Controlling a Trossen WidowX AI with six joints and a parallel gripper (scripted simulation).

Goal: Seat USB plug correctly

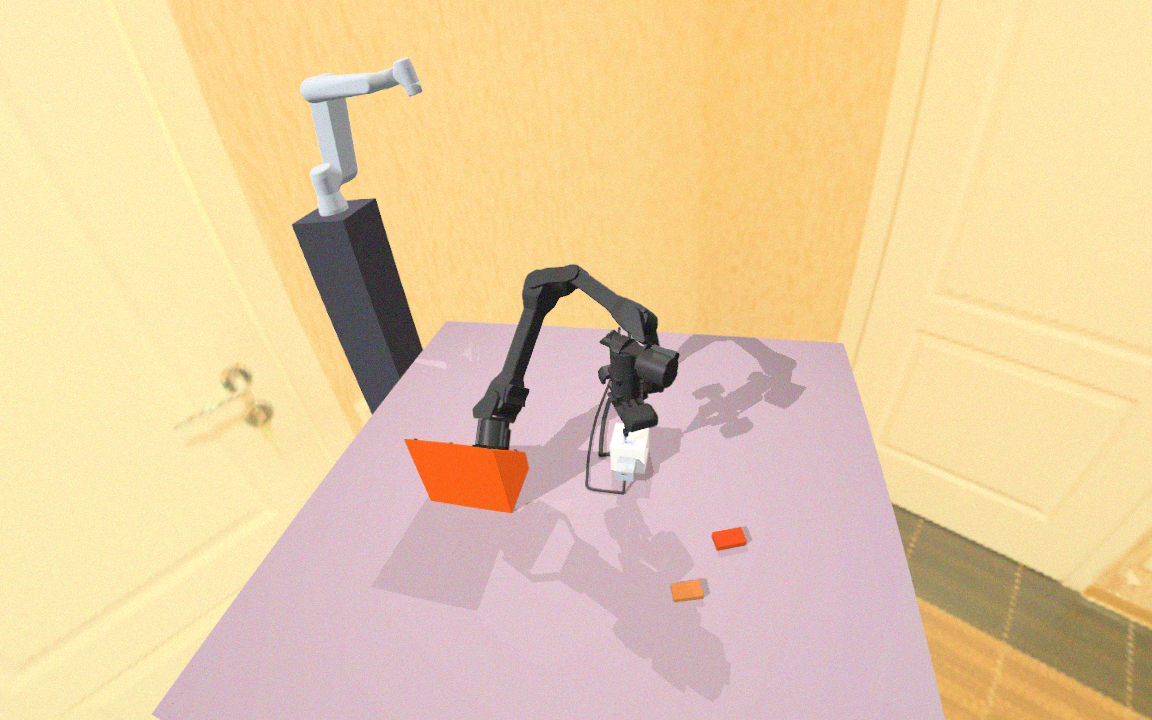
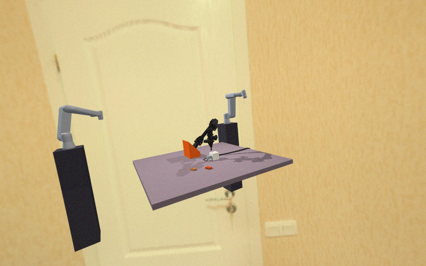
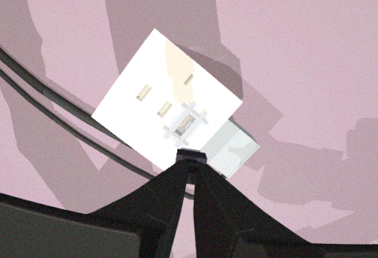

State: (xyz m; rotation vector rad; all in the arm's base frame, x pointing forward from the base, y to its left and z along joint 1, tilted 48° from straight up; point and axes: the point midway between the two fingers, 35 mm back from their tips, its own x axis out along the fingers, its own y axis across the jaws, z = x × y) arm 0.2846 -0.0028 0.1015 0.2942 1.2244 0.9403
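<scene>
Now: the black USB plug 2 cm below my gripper tip.
</scene>
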